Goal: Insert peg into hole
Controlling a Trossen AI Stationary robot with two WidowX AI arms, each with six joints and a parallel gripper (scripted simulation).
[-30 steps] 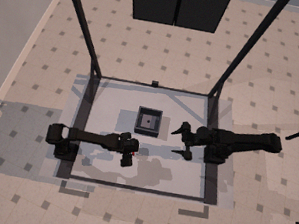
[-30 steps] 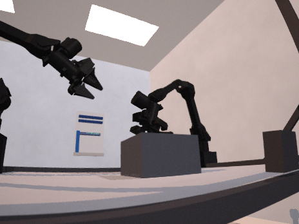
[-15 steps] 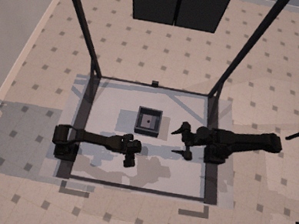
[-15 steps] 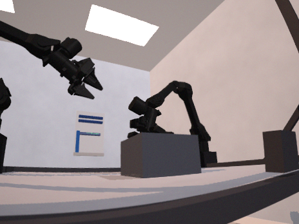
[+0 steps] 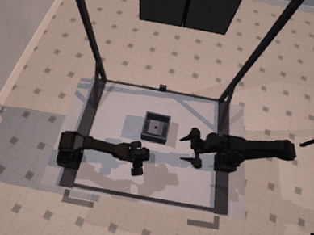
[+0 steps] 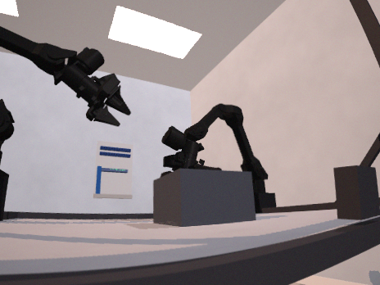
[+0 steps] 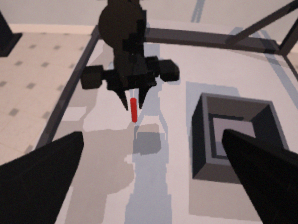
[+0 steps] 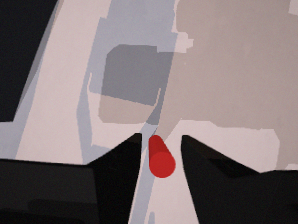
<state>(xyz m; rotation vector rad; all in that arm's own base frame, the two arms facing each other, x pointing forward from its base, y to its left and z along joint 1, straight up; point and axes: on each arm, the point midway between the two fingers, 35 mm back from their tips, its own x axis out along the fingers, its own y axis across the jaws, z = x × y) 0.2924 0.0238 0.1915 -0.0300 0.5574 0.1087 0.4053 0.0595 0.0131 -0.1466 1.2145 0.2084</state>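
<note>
Now: the red peg 50 mm below my right hand. From my right hand the other things lie so: box 210 mm behind, 90 mm to the left, 70 mm below; grey plate 210 mm behind, 90 mm to the left, 50 mm below.
</note>
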